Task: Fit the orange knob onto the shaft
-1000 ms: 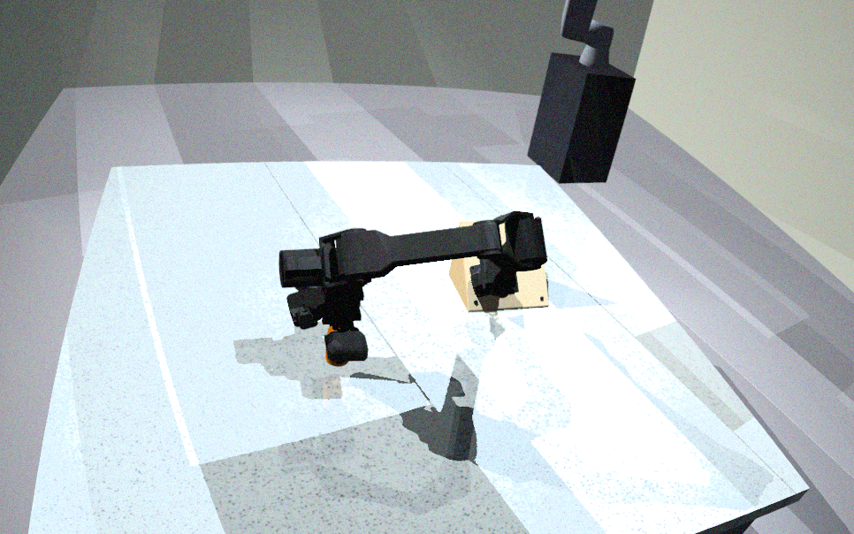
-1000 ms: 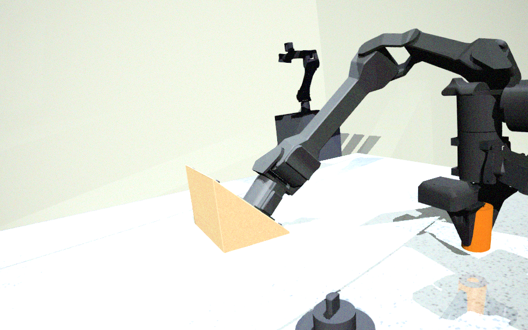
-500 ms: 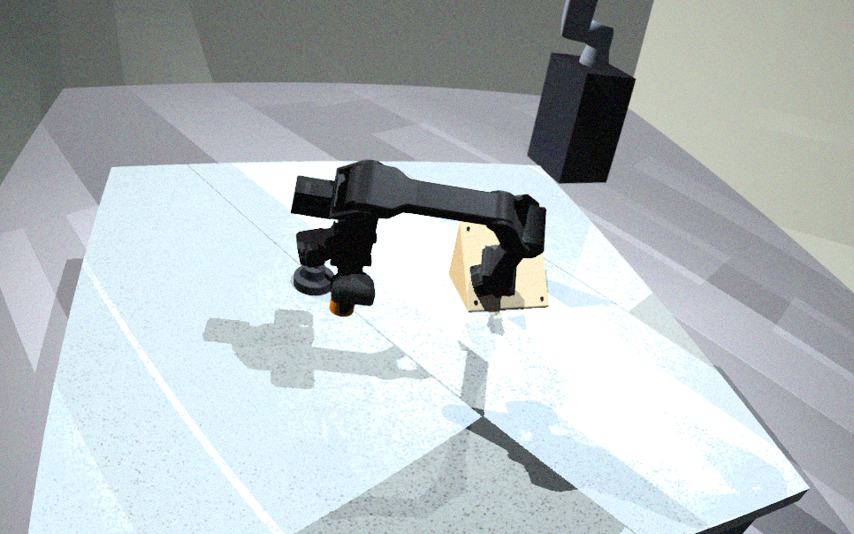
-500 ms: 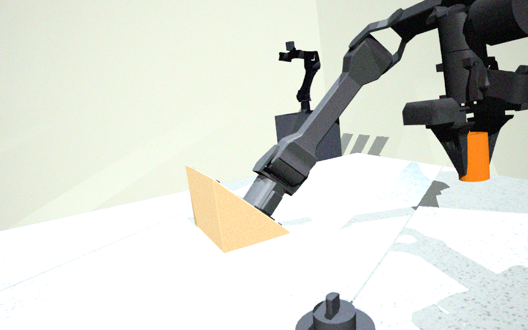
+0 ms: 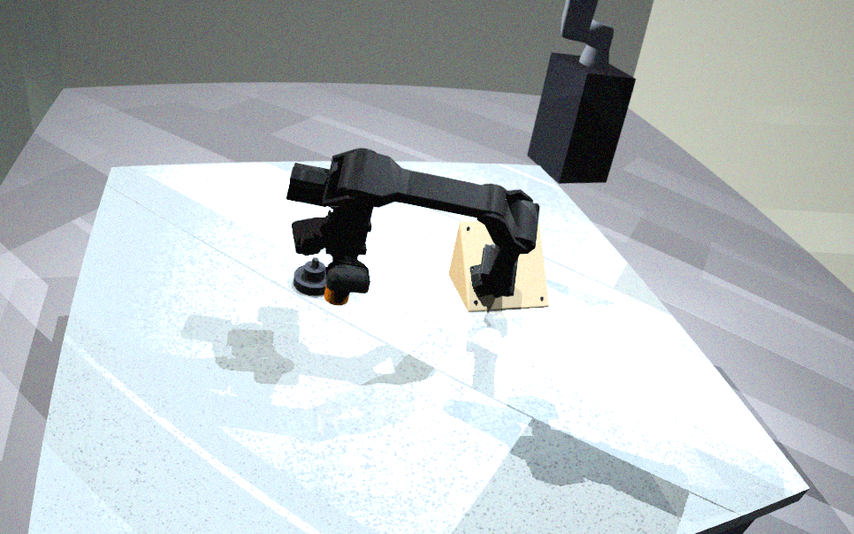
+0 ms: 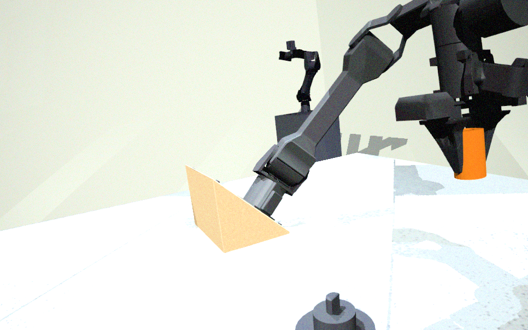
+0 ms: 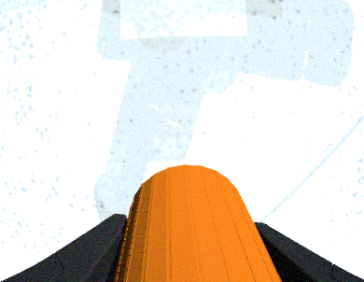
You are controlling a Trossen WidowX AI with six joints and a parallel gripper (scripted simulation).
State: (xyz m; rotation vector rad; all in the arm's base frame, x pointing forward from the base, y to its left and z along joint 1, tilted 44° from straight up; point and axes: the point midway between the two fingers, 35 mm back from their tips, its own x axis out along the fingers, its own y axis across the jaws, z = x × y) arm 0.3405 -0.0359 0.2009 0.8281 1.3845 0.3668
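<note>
The round dark pedestal is 230 mm to the right of my gripper tip, 110 mm below it and 30 mm behind it. The rest, counted from my gripper tip: orange knob 20 mm above.
</note>
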